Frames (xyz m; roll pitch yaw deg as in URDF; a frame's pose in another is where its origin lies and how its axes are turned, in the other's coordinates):
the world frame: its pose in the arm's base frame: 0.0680 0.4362 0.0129 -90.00 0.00 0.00
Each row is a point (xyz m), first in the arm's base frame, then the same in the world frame.
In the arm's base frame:
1: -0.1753 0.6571 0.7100
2: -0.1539 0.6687 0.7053
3: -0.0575 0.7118 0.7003
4: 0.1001 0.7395 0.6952
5: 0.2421 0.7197 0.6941
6: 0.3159 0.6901 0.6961
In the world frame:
1: -0.2433 -0.6971 0.2209
2: -0.2219 -0.6924 0.2325
3: -0.1255 -0.6874 0.2756
4: 0.0321 -0.6823 0.3033
5: 0.1741 -0.6812 0.2835
6: 0.2479 -0.6832 0.2539

